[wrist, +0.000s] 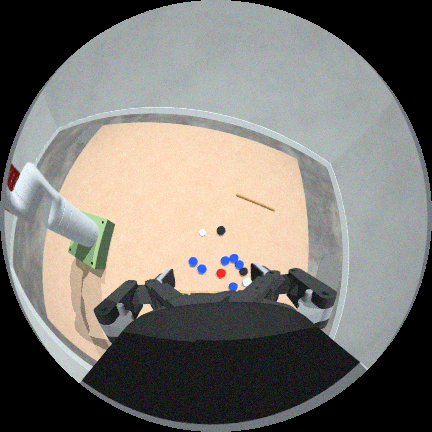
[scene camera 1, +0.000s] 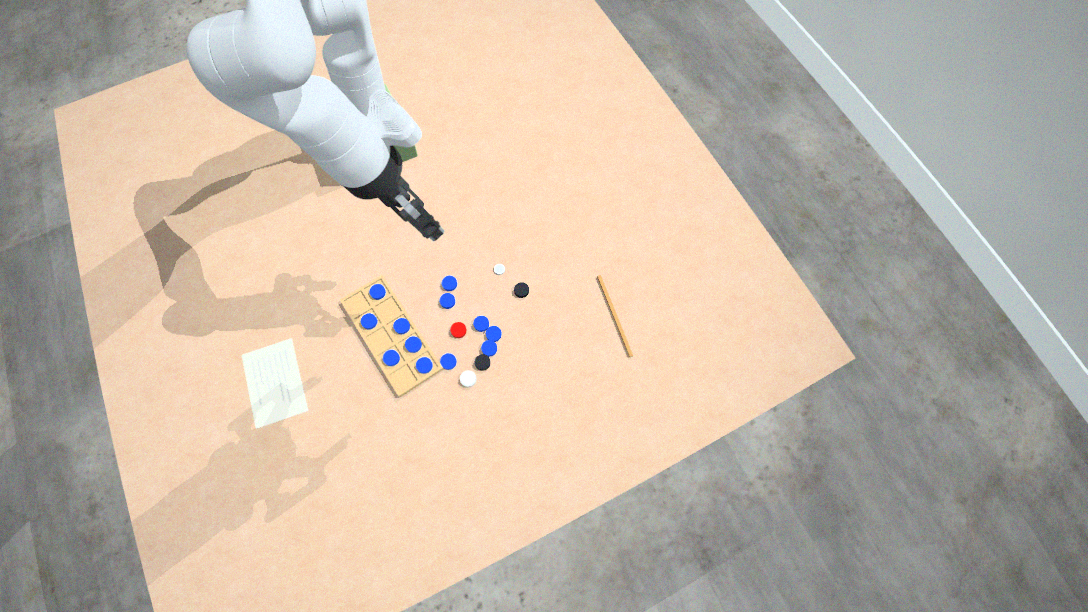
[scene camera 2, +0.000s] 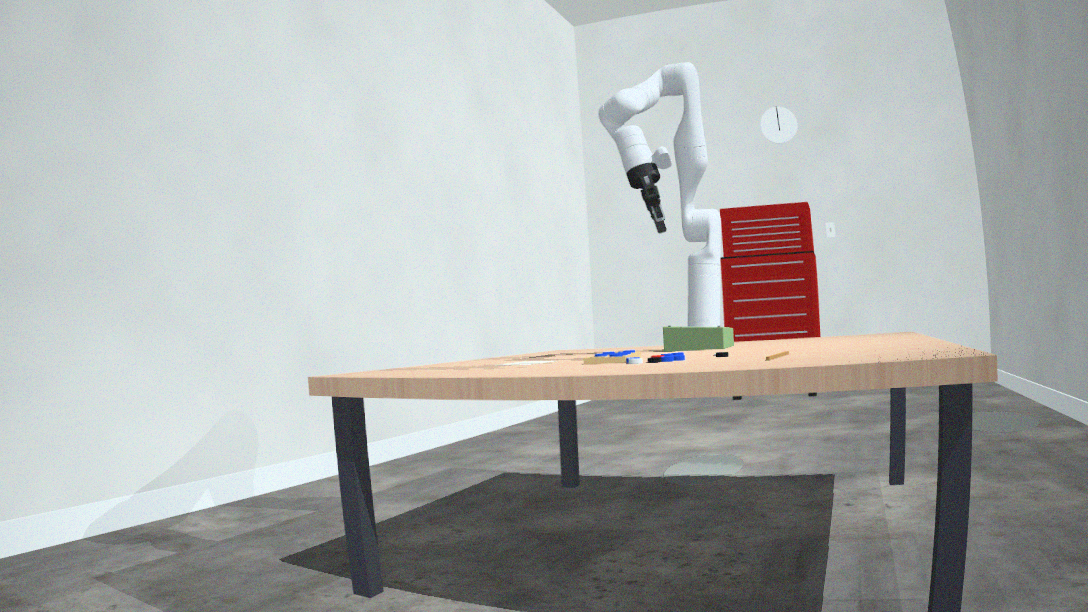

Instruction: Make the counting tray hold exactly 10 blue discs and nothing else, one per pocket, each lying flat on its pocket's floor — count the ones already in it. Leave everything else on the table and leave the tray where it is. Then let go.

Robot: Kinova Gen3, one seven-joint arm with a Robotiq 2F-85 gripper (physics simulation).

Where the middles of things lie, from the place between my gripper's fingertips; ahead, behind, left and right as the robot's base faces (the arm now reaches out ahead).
The tan counting tray point(scene camera 1: 404, 377) lies 290 mm below my hand, 120 mm to the right of it and 20 mm ahead of it. Also, from my hand: pale paper card point(scene camera 1: 276, 392) 350 mm to the right, 290 mm below.
